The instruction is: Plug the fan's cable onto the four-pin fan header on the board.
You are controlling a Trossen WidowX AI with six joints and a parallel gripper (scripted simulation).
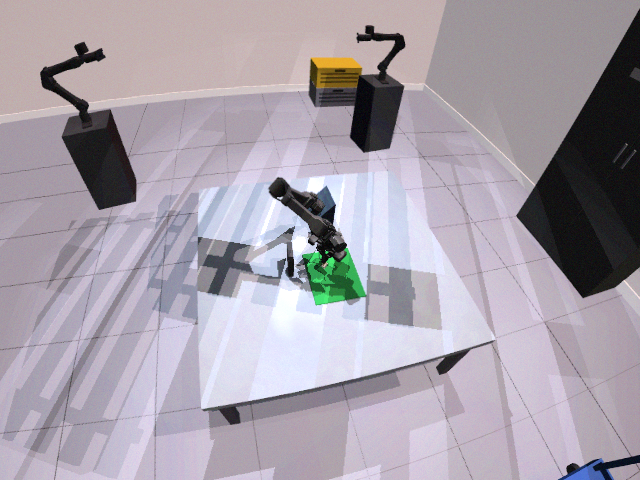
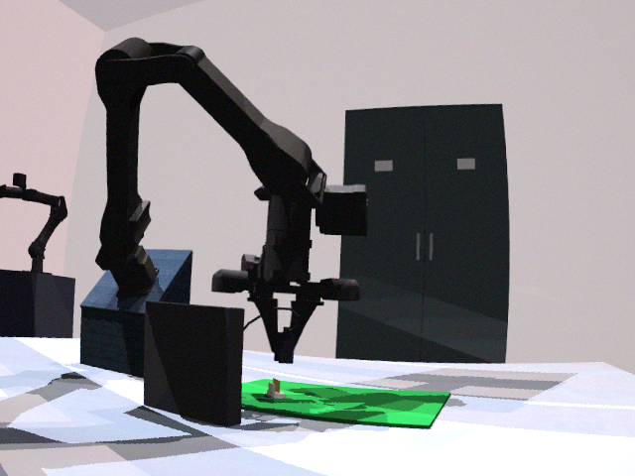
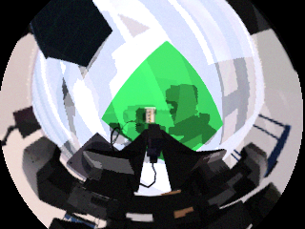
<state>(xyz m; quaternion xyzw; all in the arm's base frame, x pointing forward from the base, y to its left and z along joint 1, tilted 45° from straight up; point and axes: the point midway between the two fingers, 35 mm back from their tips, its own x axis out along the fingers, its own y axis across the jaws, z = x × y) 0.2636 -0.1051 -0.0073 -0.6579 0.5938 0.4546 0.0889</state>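
My gripper tip is now 6 cm short of the green board, 2 cm to the right of it and 8 cm above it. From my gripper tip the other things lie so: black fan block 5 cm behind, 15 cm to the right, 1 cm below; then black plug 1 cm to the right, 1 cm above.
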